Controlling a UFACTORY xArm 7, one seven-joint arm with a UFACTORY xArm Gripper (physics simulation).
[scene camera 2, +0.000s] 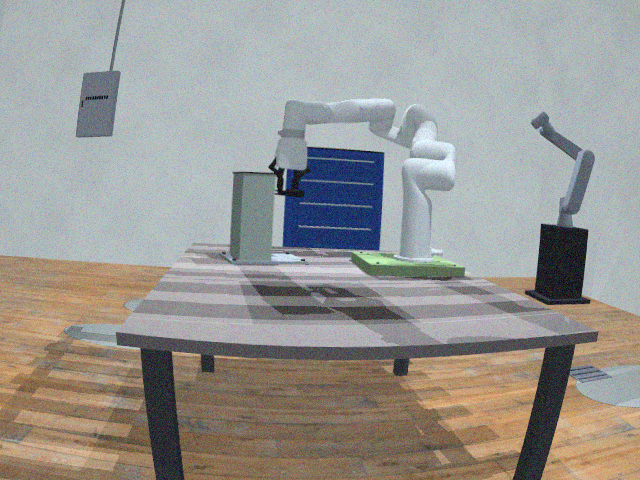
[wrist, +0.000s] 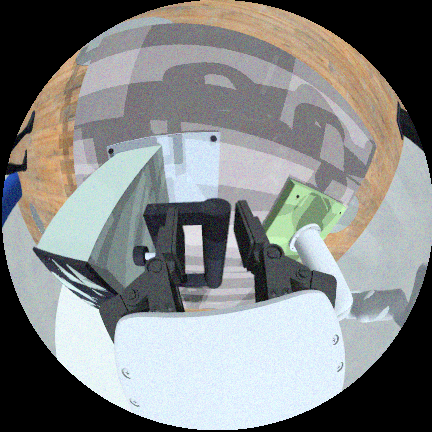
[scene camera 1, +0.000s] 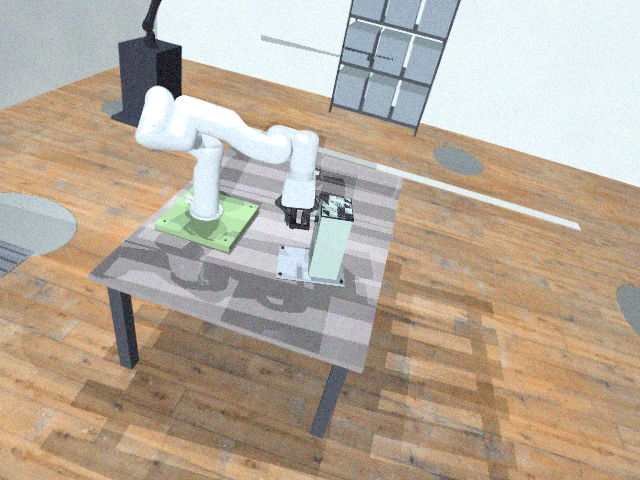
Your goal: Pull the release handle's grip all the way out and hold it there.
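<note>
The release handle is a black rectangular loop on the side of a tall pale green housing (scene camera 1: 329, 248) (scene camera 2: 251, 217) (wrist: 100, 210). Its grip (wrist: 216, 245) is the thick outer bar. A black collar (wrist: 140, 255) and a short white rod show between housing and loop, partly hidden by a finger. My gripper (scene camera 1: 298, 219) (scene camera 2: 287, 189) (wrist: 207, 217) is part open and points down at the loop. In the wrist view, the left finger is at the loop's opening and the right finger is outside the grip, with a gap. The grip lies between the fingers, not clamped.
The housing stands on a white base plate (scene camera 1: 288, 262) (wrist: 202, 162) on the striped table (scene camera 1: 248, 320) (scene camera 2: 361, 335). The arm's green mounting plate (scene camera 1: 235, 232) (scene camera 2: 372, 266) (wrist: 280, 222) is beside it. A blue cabinet (scene camera 2: 336, 222) stands behind the table.
</note>
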